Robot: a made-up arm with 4 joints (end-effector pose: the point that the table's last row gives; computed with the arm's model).
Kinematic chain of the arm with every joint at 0, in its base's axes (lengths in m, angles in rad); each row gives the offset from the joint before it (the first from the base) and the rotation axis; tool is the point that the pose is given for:
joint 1: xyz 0 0 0.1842 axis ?
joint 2: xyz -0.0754 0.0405 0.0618 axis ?
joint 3: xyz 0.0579 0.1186 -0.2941 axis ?
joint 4: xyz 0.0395 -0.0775 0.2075 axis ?
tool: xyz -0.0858 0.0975 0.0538
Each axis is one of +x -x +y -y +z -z.
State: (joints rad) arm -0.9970 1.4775 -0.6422 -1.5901
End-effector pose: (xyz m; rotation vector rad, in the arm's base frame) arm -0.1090 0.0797 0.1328 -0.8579 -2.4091 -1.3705
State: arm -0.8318 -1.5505 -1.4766 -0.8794
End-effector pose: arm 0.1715 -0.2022 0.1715 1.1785 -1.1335 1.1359
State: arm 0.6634 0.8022 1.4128 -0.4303
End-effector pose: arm -0.2389 0.2600 -0.2151 -2.0571 1.1618 -0.0759
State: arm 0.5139 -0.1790 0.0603 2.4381
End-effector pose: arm 0.0834 0.1141 0.0084 -0.2135 -2.5267 0.7408
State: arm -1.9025 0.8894 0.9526 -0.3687
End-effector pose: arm -0.1634 -0.0784 0.5865 0.7088 0.4488 1.0688
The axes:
joint 1: -x
joint 2: +y
joint 3: -x
joint 4: -y

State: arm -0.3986 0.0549 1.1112 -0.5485
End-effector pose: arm -0.0331 0.4479 0.2420 -0.7060 0.5656 -0.1582
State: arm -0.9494 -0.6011 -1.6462 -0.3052
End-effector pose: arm 0.1179 0.0599 -0.0139 2.3762 -0.6271 0.6373
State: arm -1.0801 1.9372 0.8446 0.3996
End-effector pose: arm -0.2243 0.0527 0.5411 0.4540 0.7968 1.4787
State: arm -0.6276 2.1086 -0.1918 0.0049
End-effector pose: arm -0.1106 0.0636 0.3163 0.4864 2.0917 0.4625
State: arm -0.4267 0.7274 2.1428 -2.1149
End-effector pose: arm -0.2329 0.4933 -0.0284 -1.7895 1.6150 -1.2448
